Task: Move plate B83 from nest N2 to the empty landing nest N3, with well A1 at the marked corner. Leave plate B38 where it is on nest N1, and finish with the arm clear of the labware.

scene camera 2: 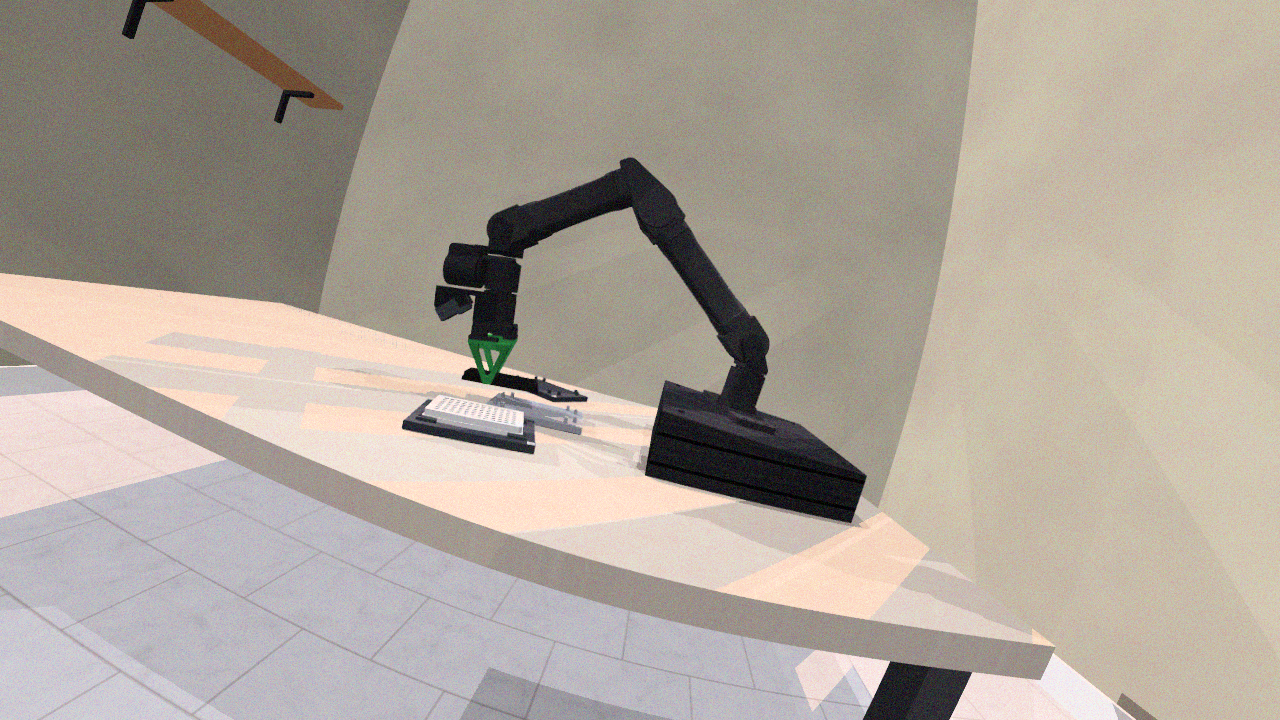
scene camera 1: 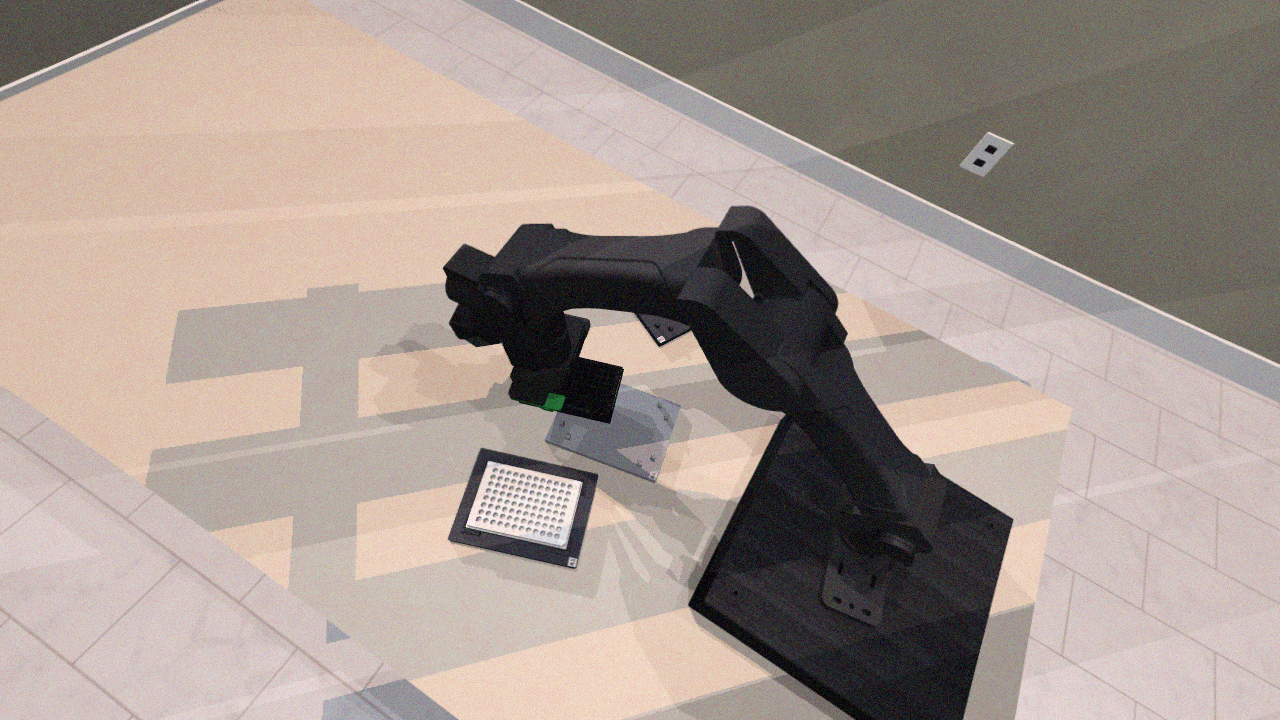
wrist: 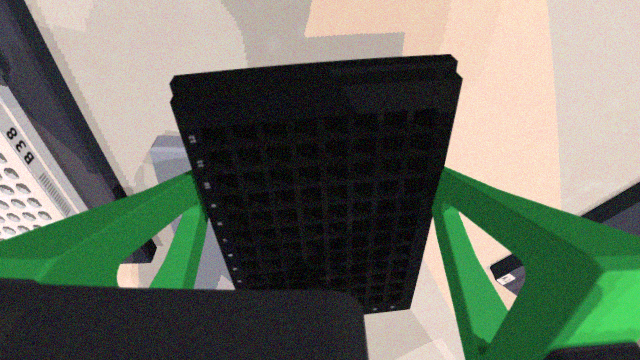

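Note:
My gripper is shut on the black plate B83, one green finger on each long side. The plate looks level and raised, partly over the blue-grey nest N2. Its near end, at the bottom of the wrist view, is partly hidden. White plate B38 sits on dark nest N1. Dark nest N3 lies beyond N2, mostly hidden by the arm in scene camera 1.
The arm rises from a large black base block at the right of the table. The upper arm and elbow arch above N3 in scene camera 1. Broad shadows and light patches cross the table. A wooden shelf is on the wall.

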